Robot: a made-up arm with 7 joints. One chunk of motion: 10 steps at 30 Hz.
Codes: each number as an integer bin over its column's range. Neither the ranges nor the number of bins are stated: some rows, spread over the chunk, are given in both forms.
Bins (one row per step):
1: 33 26 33 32 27 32 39
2: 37 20 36 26 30 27 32
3: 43 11 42 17 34 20 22
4: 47 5 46 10 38 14 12
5: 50 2 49 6 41 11 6
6: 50 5 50 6 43 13 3
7: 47 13 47 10 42 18 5
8: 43 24 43 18 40 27 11
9: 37 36 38 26 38 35 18
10: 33 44 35 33 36 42 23
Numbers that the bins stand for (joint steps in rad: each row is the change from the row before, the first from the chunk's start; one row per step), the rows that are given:
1: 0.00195 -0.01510 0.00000 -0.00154 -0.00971 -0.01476 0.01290
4: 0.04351 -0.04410 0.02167 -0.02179 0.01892 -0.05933 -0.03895
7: 0.04351 -0.03305 0.02333 -0.02179 0.02933 -0.04943 -0.05240
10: 0.00195 0.00976 0.00333 -0.00062 0.01371 0.01000 -0.01783
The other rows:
2: 0.01383 -0.02338 0.00500 -0.00706 -0.00190 -0.02714 -0.00054
3: 0.03163 -0.03581 0.01500 -0.01535 0.00851 -0.04448 -0.01975
5: 0.05241 -0.04824 0.02667 -0.02548 0.02673 -0.06676 -0.05048
6: 0.05241 -0.04410 0.02833 -0.02548 0.03194 -0.06181 -0.05624
8: 0.03163 -0.01786 0.01667 -0.01443 0.02413 -0.02714 -0.04087
9: 0.01383 -0.00129 0.00833 -0.00706 0.01892 -0.00733 -0.02743

